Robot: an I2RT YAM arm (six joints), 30 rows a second.
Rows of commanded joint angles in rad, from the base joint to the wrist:
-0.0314, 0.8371, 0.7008, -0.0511, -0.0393, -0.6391
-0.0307, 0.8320, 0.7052, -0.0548, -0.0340, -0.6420
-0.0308, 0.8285, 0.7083, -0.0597, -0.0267, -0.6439
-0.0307, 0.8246, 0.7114, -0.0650, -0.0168, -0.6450
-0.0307, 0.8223, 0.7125, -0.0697, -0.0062, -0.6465
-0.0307, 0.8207, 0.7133, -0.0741, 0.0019, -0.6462
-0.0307, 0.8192, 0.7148, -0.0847, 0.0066, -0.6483
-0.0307, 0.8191, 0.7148, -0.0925, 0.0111, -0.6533
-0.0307, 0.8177, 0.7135, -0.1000, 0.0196, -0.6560
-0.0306, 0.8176, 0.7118, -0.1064, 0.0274, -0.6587
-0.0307, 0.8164, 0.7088, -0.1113, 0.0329, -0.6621
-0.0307, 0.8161, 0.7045, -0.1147, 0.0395, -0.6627
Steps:
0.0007, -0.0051, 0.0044, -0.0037, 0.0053, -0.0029
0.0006, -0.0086, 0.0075, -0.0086, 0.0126, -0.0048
0.0007, -0.0125, 0.0106, -0.0139, 0.0225, -0.0059
0.0007, -0.0148, 0.0117, -0.0186, 0.0331, -0.0074
0.0007, -0.0164, 0.0125, -0.0230, 0.0412, -0.0071
0.0007, -0.0179, 0.0140, -0.0336, 0.0459, -0.0092
0.0007, -0.0180, 0.0140, -0.0414, 0.0504, -0.0142
0.0007, -0.0194, 0.0127, -0.0489, 0.0589, -0.0169
0.0008, -0.0195, 0.0110, -0.0553, 0.0667, -0.0196
0.0007, -0.0207, 0.0080, -0.0602, 0.0722, -0.0230
0.0007, -0.0210, 0.0037, -0.0636, 0.0788, -0.0236

